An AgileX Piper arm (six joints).
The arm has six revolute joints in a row. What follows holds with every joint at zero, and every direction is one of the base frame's. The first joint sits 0.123 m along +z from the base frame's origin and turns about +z. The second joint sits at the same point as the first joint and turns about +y. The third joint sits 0.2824 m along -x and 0.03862 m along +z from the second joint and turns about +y. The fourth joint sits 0.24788 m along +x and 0.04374 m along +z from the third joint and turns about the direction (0.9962, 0, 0.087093). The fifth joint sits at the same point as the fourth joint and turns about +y. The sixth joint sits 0.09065 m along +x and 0.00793 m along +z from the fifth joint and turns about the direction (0.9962, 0, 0.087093). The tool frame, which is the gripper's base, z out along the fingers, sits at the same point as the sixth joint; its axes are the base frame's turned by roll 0, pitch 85 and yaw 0 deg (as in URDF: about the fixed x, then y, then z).
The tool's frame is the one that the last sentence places.
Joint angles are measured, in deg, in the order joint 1, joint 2, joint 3, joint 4, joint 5, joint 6. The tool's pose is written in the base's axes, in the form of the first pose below.
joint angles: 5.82 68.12 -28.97 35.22 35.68 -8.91
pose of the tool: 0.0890, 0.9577, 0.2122, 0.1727, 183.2, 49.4, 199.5
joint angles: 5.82 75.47 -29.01 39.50 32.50 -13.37
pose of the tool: 0.0980, 0.9618, 0.2104, 0.1455, 197.3, 51.4, 177.4
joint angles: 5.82 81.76 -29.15 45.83 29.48 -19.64
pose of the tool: 0.1058, 0.9622, 0.2144, 0.1303, 209.0, 53.6, 158.1
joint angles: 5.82 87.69 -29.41 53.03 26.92 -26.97
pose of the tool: 0.1123, 0.9624, 0.2173, 0.1183, 218.9, 55.4, 139.0
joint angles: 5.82 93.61 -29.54 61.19 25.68 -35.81
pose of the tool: 0.1133, 0.9630, 0.2229, 0.1005, 225.2, 57.7, 118.5
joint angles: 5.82 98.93 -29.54 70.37 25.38 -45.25
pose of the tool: 0.1170, 0.9617, 0.2329, 0.0852, 229.0, 60.3, 99.6
